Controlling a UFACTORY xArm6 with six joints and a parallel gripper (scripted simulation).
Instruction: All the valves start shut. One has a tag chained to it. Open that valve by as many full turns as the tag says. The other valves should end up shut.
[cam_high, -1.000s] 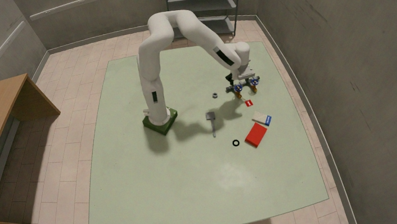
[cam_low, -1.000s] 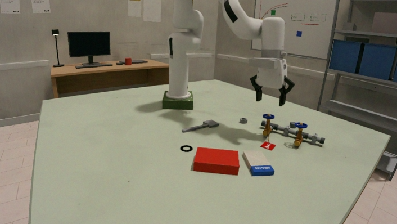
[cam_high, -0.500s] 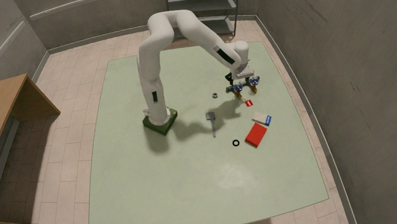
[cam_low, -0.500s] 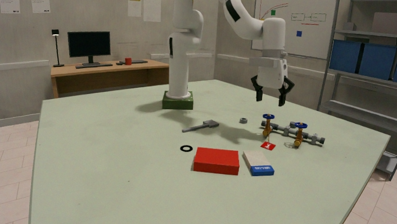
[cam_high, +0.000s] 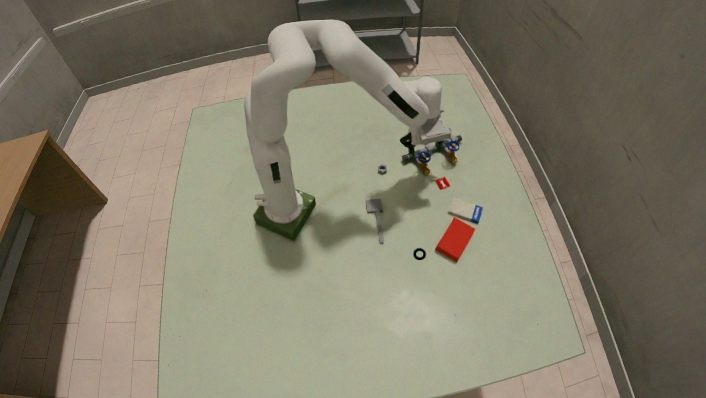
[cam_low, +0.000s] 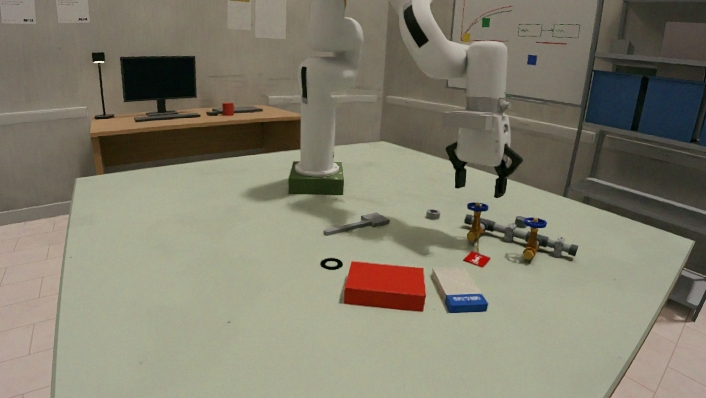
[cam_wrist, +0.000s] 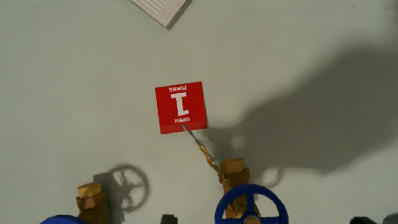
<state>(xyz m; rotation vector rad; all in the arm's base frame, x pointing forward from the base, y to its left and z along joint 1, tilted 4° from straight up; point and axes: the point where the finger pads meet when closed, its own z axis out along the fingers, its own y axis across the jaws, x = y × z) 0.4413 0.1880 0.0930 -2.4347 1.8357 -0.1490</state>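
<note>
Now: hand 120 mm above the red tag, 70 mm short of it and 40 mm to the left of it. Also, from my hand: grey nut 140 mm behind, 110 mm below; white-and-blue box 160 mm to the right, 140 mm ahead, 110 mm below; grey scraper 190 mm to the right, 150 mm behind, 120 mm below.
</note>
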